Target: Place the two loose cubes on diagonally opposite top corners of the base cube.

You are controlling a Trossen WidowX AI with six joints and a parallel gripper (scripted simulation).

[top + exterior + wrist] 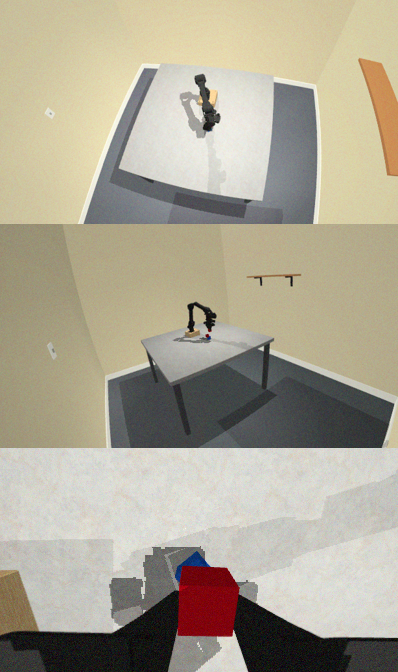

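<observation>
Right now my gripper tip is 6 cm above the red cube, 4 cm to the left of it and 1 cm past it. Round my gripper tip: blue cube: 10 cm below, 2 cm to the right, 1 cm behind.
</observation>
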